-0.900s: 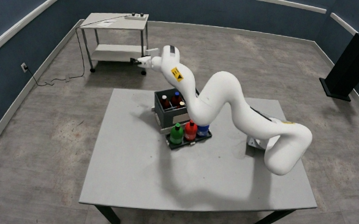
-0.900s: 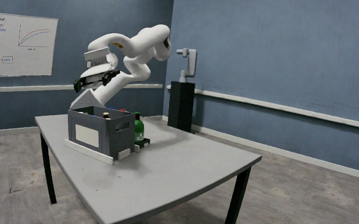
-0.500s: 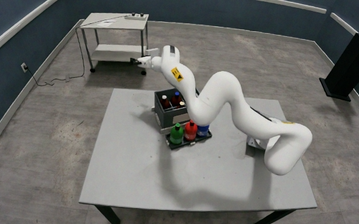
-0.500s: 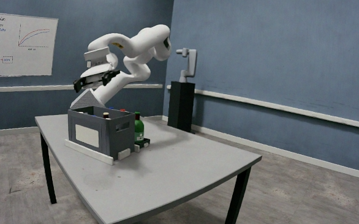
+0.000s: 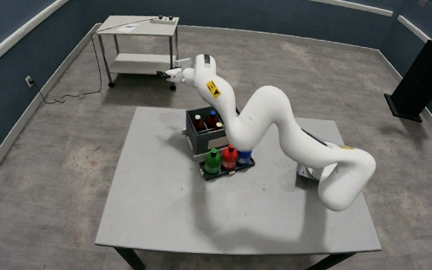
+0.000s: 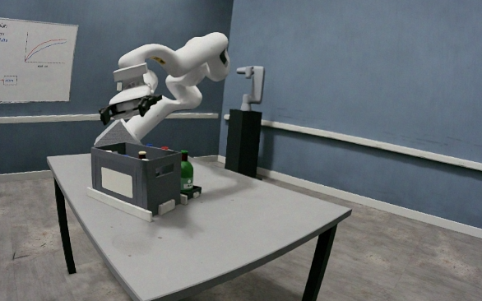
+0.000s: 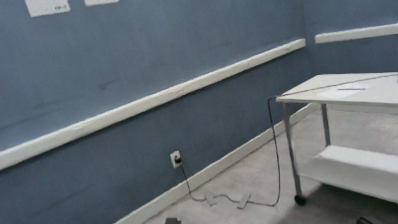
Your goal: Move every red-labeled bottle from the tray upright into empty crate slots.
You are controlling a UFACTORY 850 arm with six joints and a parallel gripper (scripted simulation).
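My hand is 41 cm past the red-labeled bottle, 26 cm to the right of it and 23 cm above it. The rest, counted from my hand: grey crate (31 cm behind, 23 cm below, 11 cm to the left); green bottle (34 cm behind, 31 cm to the left, 23 cm below); black tray (41 cm behind, 30 cm below, 27 cm to the left).
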